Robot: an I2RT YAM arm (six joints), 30 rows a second.
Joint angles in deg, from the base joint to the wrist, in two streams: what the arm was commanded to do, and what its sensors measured. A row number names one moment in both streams.
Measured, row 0:
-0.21 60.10 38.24 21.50 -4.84 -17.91
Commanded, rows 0 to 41:
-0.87 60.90 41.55 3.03 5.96 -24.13
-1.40 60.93 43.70 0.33 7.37 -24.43
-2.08 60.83 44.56 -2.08 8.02 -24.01
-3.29 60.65 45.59 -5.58 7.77 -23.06
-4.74 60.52 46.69 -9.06 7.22 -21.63
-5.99 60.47 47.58 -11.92 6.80 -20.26
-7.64 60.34 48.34 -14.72 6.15 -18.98
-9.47 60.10 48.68 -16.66 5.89 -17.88
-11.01 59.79 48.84 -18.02 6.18 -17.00
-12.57 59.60 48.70 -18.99 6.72 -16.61
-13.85 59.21 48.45 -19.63 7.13 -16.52
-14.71 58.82 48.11 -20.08 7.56 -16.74
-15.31 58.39 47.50 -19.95 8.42 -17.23
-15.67 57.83 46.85 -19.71 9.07 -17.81
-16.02 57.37 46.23 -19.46 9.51 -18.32
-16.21 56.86 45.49 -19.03 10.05 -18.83
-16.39 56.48 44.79 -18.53 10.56 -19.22
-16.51 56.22 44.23 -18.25 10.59 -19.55
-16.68 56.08 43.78 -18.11 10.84 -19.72
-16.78 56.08 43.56 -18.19 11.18 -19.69
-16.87 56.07 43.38 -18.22 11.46 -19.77
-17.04 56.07 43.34 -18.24 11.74 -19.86
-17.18 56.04 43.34 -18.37 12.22 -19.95
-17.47 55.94 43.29 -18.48 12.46 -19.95
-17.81 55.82 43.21 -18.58 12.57 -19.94
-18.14 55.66 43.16 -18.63 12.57 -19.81
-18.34 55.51 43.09 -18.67 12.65 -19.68
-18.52 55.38 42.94 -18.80 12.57 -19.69
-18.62 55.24 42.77 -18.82 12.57 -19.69
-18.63 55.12 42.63 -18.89 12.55 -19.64
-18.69 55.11 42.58 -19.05 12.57 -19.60
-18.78 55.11 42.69 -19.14 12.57 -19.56
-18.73 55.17 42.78 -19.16 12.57 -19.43
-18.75 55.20 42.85 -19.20 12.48 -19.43
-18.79 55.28 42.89 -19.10 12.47 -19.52
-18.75 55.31 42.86 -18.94 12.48 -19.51
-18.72 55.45 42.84 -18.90 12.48 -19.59
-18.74 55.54 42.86 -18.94 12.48 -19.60
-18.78 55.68 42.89 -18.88 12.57 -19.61
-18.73 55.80 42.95 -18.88 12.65 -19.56
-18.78 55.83 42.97 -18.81 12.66 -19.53
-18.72 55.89 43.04 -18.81 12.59 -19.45
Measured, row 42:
-18.31 55.90 43.53 -17.93 11.62 -19.03
